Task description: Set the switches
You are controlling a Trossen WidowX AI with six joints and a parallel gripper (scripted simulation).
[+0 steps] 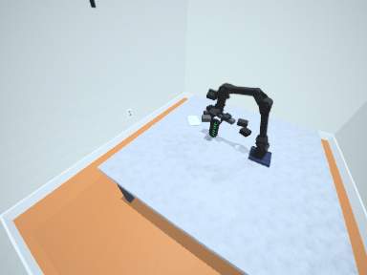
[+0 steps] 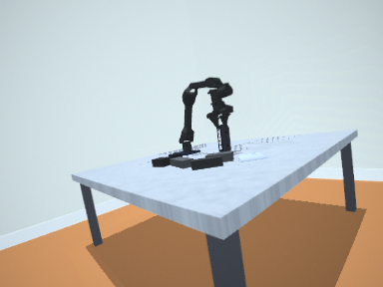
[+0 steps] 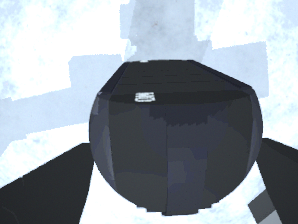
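Right now the bar is 290 mm to the right of my gripper tip and 120 mm below it. Also, from my gripper tip: white sheet: 240 mm ahead, 90 mm to the right, 130 mm below; then block: 140 mm ahead, 180 mm to the right, 120 mm below.
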